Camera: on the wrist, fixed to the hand. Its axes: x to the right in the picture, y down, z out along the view.
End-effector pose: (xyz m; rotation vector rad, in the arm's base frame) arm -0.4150 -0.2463 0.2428 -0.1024 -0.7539 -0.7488
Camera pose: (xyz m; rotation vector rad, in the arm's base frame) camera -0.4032 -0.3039 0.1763 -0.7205 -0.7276 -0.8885
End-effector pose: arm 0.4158 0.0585 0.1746 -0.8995 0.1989 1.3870
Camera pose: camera 0.4848 0.0101 0.1469 -1.1916 -0.3547 1.6138
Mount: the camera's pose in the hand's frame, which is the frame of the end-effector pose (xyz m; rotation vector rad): -0.0043 -0.0464 -0.0755 -0.5615 -0.2209 0.0558
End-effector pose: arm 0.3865 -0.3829 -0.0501 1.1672 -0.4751 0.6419
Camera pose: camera 0.4162 -0.3242 -0.1096 0.6921 -0.8180 0.3880
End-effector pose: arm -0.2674 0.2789 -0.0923 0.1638 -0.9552 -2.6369
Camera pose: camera -0.2594 0.2684 -0.1800 -0.2874 -0.2387 -2.7899
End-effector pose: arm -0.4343 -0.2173 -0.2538 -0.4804 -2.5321 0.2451
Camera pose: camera -0.4030 -0.2560 -0.1804 -0.7710 -2.7924 -0.4309
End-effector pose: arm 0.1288 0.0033 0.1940 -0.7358 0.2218 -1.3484
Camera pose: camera 0.0492 -0.0211 0.1632 -1.3300 0.4496 -1.1452
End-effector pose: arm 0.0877 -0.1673 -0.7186 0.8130 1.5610 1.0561
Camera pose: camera 0.0160 -0.2057 -0.7541 0.5594 0.9863 1.3132
